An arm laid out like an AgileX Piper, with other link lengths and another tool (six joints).
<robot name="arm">
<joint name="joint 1" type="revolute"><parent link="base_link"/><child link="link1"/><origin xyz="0.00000 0.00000 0.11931" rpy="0.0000 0.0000 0.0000"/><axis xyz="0 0 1"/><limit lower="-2.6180" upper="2.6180"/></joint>
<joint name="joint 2" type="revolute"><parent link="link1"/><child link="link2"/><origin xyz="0.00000 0.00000 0.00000" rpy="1.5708 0.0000 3.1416"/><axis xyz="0 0 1"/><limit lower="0.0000" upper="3.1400"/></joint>
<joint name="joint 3" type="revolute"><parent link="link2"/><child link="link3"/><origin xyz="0.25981 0.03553 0.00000" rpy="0.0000 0.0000 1.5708"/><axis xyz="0 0 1"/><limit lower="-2.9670" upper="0.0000"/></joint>
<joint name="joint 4" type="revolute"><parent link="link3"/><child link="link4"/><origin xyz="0.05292 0.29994 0.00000" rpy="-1.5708 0.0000 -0.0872"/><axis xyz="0 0 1"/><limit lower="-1.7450" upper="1.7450"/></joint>
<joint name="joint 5" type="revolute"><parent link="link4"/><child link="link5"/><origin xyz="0.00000 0.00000 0.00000" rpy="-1.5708 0.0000 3.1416"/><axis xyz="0 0 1"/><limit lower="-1.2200" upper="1.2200"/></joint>
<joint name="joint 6" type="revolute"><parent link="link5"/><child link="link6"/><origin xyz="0.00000 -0.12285 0.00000" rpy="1.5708 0.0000 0.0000"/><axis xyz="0 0 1"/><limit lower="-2.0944" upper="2.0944"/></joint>
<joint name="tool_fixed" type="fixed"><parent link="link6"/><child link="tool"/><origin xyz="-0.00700 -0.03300 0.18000" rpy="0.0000 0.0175 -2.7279"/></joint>
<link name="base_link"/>
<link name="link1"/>
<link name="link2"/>
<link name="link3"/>
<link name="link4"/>
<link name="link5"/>
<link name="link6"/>
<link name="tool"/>
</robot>
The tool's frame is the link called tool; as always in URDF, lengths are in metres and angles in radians.
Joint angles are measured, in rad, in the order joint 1, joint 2, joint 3, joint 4, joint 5, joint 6. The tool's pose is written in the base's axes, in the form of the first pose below.
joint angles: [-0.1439 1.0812 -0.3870 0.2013 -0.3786 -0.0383]
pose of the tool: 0.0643, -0.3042, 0.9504, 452.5; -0.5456, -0.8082, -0.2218, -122.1; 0.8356, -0.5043, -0.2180, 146.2; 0, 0, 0, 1
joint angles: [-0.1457 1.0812 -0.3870 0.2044 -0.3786 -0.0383]
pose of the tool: 0.0621, -0.3069, 0.9497, 452.1; -0.5479, -0.8058, -0.2246, -123.2; 0.8342, -0.5064, -0.2182, 146.1; 0, 0, 0, 1
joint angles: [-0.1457 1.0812 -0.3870 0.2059 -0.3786 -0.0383]
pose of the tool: 0.0614, -0.3075, 0.9496, 452.0; -0.5490, -0.8049, -0.2252, -123.4; 0.8336, -0.5074, -0.2183, 146.0; 0, 0, 0, 1
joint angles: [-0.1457 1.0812 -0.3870 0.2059 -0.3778 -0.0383]
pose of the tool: 0.0621, -0.3078, 0.9494, 452.0; -0.5491, -0.8049, -0.2250, -123.4; 0.8334, -0.5074, -0.2191, 145.8; 0, 0, 0, 1
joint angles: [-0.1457 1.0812 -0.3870 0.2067 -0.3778 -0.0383]
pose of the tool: 0.0618, -0.3081, 0.9493, 452.0; -0.5497, -0.8044, -0.2253, -123.4; 0.8331, -0.5079, -0.2191, 145.7; 0, 0, 0, 1
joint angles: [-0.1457 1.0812 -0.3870 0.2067 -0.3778 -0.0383]
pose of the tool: 0.0618, -0.3081, 0.9493, 452.0; -0.5497, -0.8044, -0.2253, -123.4; 0.8331, -0.5079, -0.2191, 145.7; 0, 0, 0, 1
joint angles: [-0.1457 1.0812 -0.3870 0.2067 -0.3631 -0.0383]
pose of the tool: 0.0748, -0.3132, 0.9467, 451.2; -0.5527, -0.8033, -0.2221, -122.5; 0.8300, -0.5066, -0.2332, 141.4; 0, 0, 0, 1
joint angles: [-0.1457 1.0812 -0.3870 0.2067 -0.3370 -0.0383]
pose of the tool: 0.0978, -0.3223, 0.9416, 449.7; -0.5579, -0.8012, -0.2163, -120.7; 0.8241, -0.5041, -0.2581, 133.9; 0, 0, 0, 1
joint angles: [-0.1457 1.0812 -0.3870 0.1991 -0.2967 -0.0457]
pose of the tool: 0.1387, -0.3319, 0.9331, 447.5; -0.5540, -0.8069, -0.2047, -117.3; 0.8209, -0.4886, -0.2958, 122.8; 0, 0, 0, 1
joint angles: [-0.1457 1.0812 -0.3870 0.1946 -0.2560 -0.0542]
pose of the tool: 0.1788, -0.3420, 0.9225, 444.6; -0.5511, -0.8115, -0.1941, -114.2; 0.8150, -0.4738, -0.3336, 111.7; 0, 0, 0, 1
